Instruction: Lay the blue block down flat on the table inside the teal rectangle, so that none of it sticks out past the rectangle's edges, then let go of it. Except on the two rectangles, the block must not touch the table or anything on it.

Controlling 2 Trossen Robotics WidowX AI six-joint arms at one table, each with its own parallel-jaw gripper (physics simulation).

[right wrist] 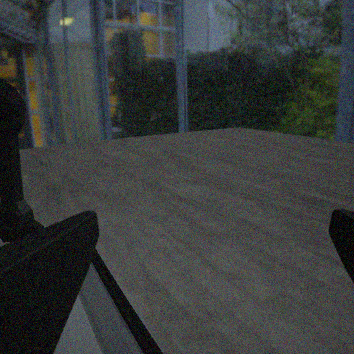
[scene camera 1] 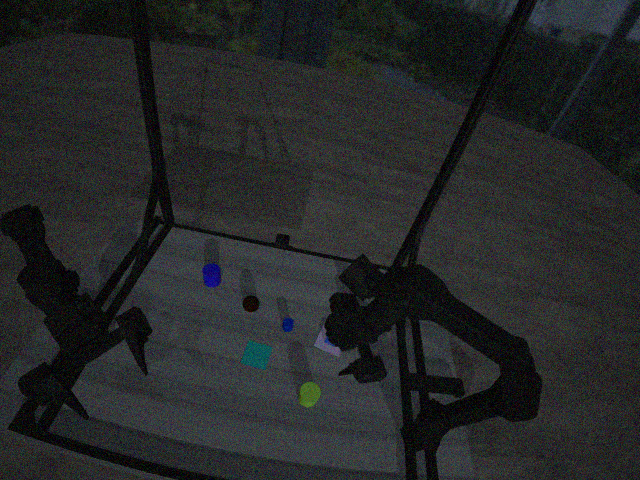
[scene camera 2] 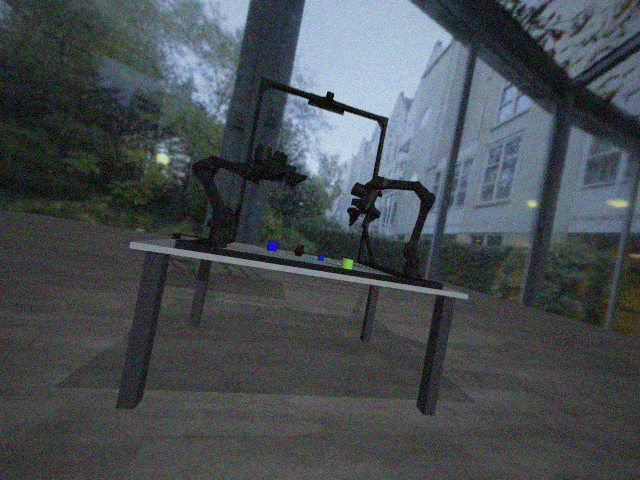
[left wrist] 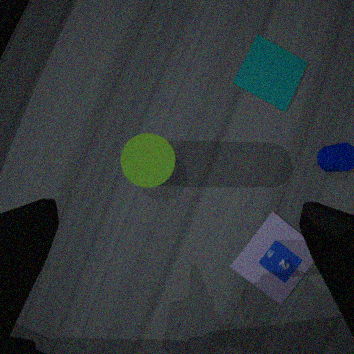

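Observation:
The blue block, with white digits on top, rests on the pale lilac rectangle; in scene camera 1 the left arm partly hides both. The teal rectangle lies bare on the table, left of the lilac one in scene camera 1. My left gripper is open and empty, pointing down high above the table; the block shows between its fingers, near the right-hand one, in the left wrist view. My right gripper is open and empty, raised at the left of scene camera 1.
A lime cylinder stands near both rectangles. A small blue cylinder stands between and behind them in scene camera 1. A dark red round object and a larger blue cylinder stand farther back left.

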